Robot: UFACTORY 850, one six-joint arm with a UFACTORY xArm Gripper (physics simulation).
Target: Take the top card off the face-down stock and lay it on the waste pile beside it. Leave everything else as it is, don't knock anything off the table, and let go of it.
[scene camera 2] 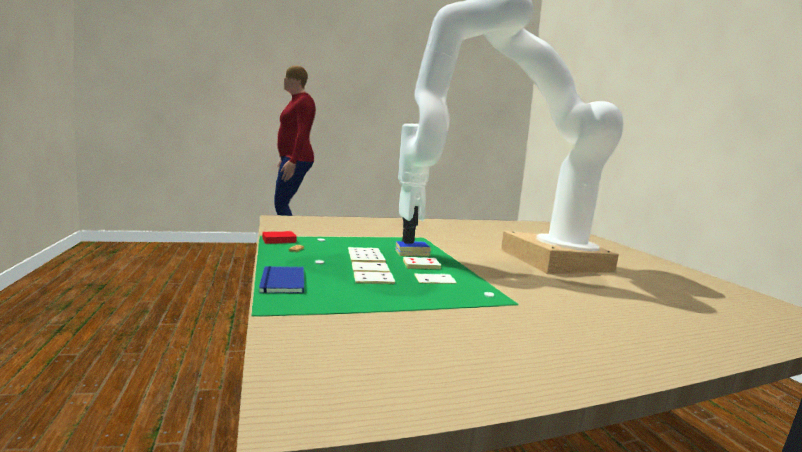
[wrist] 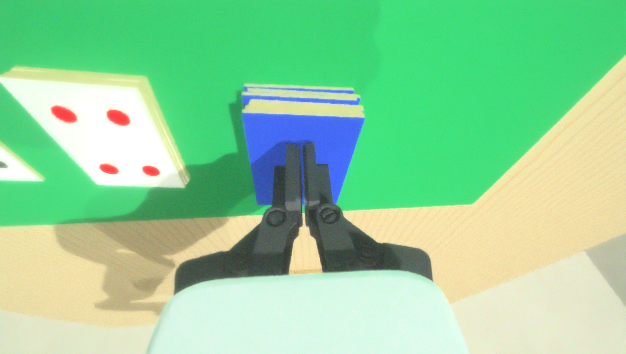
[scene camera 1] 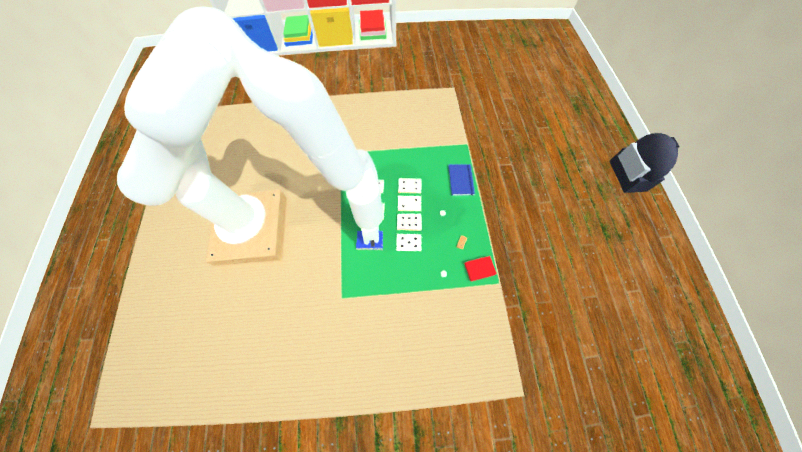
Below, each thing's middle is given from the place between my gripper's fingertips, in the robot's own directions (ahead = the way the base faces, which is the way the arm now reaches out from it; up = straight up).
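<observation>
My hand: 16 cm short of the green mat (scene camera 1: 363, 272), 4 cm above it, 8 cm to the right of it.
</observation>
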